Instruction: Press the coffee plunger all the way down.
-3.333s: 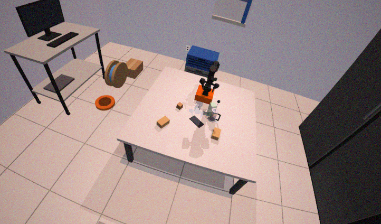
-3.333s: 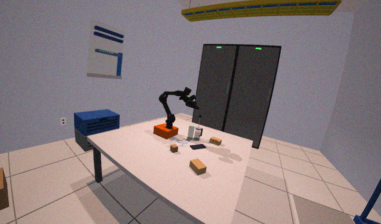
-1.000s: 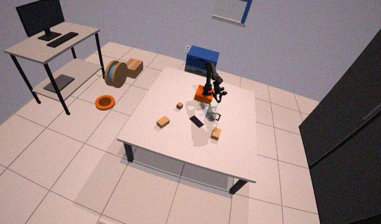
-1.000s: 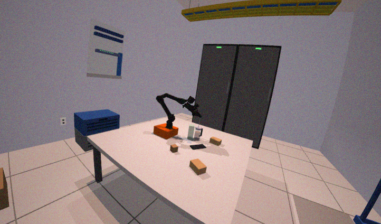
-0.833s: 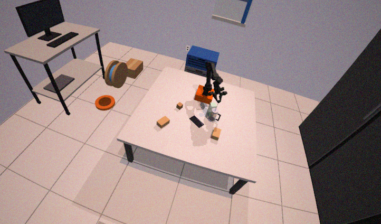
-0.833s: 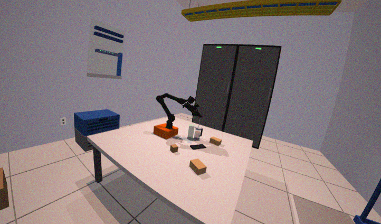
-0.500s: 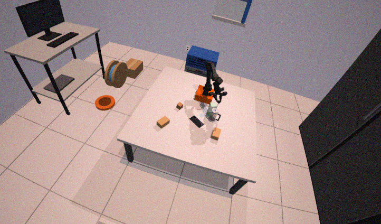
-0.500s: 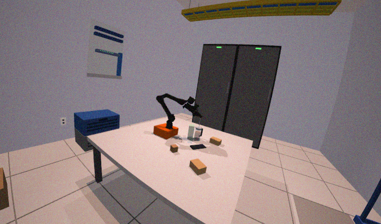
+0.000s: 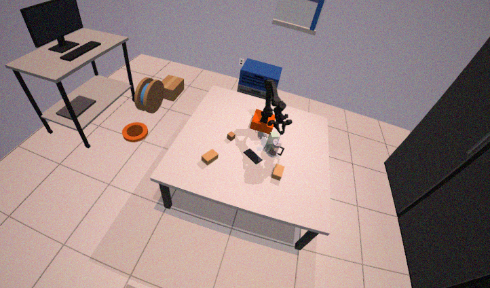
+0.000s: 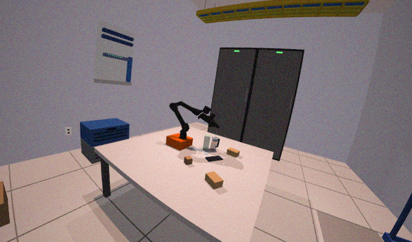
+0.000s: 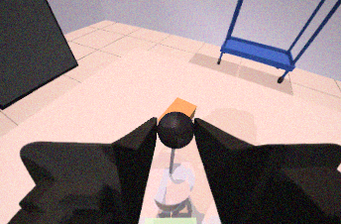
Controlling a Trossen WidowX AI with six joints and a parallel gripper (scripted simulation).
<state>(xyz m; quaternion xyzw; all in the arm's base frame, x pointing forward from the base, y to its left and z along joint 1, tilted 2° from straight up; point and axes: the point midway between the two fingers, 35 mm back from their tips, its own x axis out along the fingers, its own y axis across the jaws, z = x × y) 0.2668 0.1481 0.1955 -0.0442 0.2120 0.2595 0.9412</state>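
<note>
The glass coffee press is 10 mm behind my gripper tip, 10 mm to the left of it and 130 mm below it. Also, from my gripper tip: black flat slab 90 mm ahead, 160 mm to the right, 250 mm below; then pale green block 80 mm behind, 50 mm to the right, 180 mm below; then small brown cube 30 mm behind, 390 mm to the right, 230 mm below.
</note>
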